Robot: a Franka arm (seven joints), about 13 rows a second.
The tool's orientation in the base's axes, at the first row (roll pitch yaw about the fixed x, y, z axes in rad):
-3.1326, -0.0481, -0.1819
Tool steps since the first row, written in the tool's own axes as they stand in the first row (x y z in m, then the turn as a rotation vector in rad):
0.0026, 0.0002, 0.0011, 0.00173, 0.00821, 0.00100
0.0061, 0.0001, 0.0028, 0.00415, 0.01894, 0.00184
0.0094, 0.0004, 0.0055, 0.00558, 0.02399, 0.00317
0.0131, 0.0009, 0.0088, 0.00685, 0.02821, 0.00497
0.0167, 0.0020, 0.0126, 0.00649, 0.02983, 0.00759
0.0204, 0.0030, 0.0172, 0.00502, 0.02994, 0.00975
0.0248, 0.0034, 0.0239, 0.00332, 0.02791, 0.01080
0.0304, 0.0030, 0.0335, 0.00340, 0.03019, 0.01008
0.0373, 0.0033, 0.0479, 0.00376, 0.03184, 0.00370
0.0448, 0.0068, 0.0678, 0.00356, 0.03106, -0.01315
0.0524, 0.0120, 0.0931, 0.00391, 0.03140, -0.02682
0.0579, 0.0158, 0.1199, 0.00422, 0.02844, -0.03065
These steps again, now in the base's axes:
0.0026, -0.0007, -0.0010, 0.00027, -0.00839, -0.00099
0.0061, -0.0012, -0.0025, 0.00075, -0.01938, -0.00181
0.0094, -0.0021, -0.0050, 0.00131, -0.02460, -0.00311
0.0131, -0.0033, -0.0082, 0.00188, -0.02898, -0.00489
0.0167, -0.0050, -0.0118, 0.00136, -0.03051, -0.00754
0.0203, -0.0066, -0.0162, 0.00001, -0.03035, -0.00977
0.0249, -0.0078, -0.0227, -0.00125, -0.02805, -0.01088
0.0310, -0.0084, -0.0320, -0.00162, -0.03031, -0.01018
0.0384, -0.0100, -0.0461, -0.00187, -0.03199, -0.00380
0.0461, -0.0148, -0.0656, -0.00275, -0.03119, 0.01303
0.0539, -0.0213, -0.0906, -0.00314, -0.03159, 0.02669
0.0599, -0.0260, -0.1171, -0.00249, -0.02874, 0.03056

